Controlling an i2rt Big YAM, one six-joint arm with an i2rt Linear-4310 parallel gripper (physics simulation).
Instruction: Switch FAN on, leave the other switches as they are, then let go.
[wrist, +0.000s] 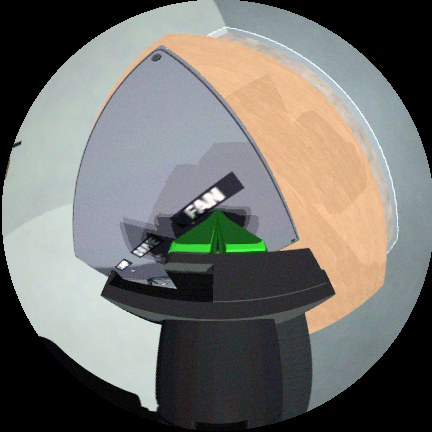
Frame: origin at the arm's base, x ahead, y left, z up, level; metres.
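Seen in the pictures: gripper, fingertip midpoint: (217, 214).
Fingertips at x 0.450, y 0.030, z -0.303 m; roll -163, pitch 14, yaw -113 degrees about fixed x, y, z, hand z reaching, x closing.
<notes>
Offsets run from my fingertips to a thing's top centre. Level surfaces: height alone.
The grey switch panel (150, 125) fills the left and middle of the wrist view. Its FAN label @(dx +0.017, dy +0.006, dz +0.014 m) (205, 202) shows just beyond my fingertips. The FAN switch lever and its ON mark are hidden behind my fingers. My gripper (217, 214) is shut, its green fingers together with nothing between them, close over the panel just below the FAN label. Down to the left, the DRIVE label @(dx -0.009, dy +0.123, dz +0.014 m) (146, 245) is partly in shadow, and a smaller white label @(dx -0.034, dy +0.240, dz +0.014 m) (123, 264) lies past it. The other levers are mostly hidden behind the gripper body, so their positions cannot be told.
The panel lies on a wooden table top @(dz -0.119 m) (320, 150), which extends to the right of it. A screw @(dx +0.135, dy -0.029, dz +0.068 m) (156, 57) sits at the panel's far corner. Shadows of the arm fall on the panel and table. A pale edge runs along the table's far right side.
</notes>
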